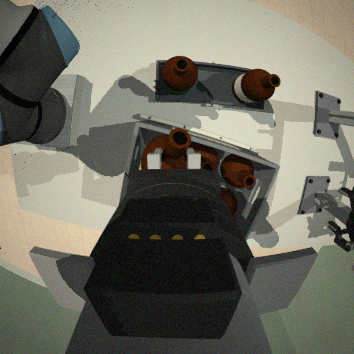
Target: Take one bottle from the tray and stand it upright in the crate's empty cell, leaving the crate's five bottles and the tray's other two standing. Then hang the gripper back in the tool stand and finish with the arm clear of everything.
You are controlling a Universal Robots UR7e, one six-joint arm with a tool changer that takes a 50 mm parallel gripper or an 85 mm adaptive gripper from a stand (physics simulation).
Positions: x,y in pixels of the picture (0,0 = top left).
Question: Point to a green-banded bottle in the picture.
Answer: At 179,73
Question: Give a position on a white-banded bottle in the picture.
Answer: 237,171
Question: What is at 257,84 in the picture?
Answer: A white-banded bottle.
